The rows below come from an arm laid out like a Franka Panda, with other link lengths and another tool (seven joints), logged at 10 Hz.
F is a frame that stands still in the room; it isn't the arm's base.
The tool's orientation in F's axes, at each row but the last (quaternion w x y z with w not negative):
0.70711, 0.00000, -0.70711, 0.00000
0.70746, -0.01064, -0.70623, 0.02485
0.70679, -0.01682, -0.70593, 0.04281
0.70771, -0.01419, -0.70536, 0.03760
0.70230, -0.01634, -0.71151, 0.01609
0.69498, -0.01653, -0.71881, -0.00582
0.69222, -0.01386, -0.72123, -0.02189
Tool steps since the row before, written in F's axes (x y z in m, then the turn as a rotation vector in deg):
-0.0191, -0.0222, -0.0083, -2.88, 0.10, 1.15
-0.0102, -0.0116, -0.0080, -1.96, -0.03, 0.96
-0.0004, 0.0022, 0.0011, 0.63, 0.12, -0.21
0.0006, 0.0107, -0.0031, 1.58, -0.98, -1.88
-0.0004, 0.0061, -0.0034, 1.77, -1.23, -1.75
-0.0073, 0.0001, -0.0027, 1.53, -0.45, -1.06
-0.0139, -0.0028, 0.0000, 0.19, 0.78, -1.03
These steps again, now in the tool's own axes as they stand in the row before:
-0.0083, -0.0222, 0.0191, 1.15, 0.10, 2.88
-0.0086, -0.0110, 0.0104, 0.95, -0.04, 1.96
0.0013, 0.0021, 0.0003, -0.20, 0.11, -0.63
-0.0023, 0.0109, -0.0010, -1.94, -0.89, -1.56
-0.0031, 0.0062, 0.0004, -1.83, -1.15, -1.75
-0.0025, -0.0001, 0.0074, -1.12, -0.39, -1.51
0.0006, -0.0035, 0.0137, -1.04, 0.78, -0.11

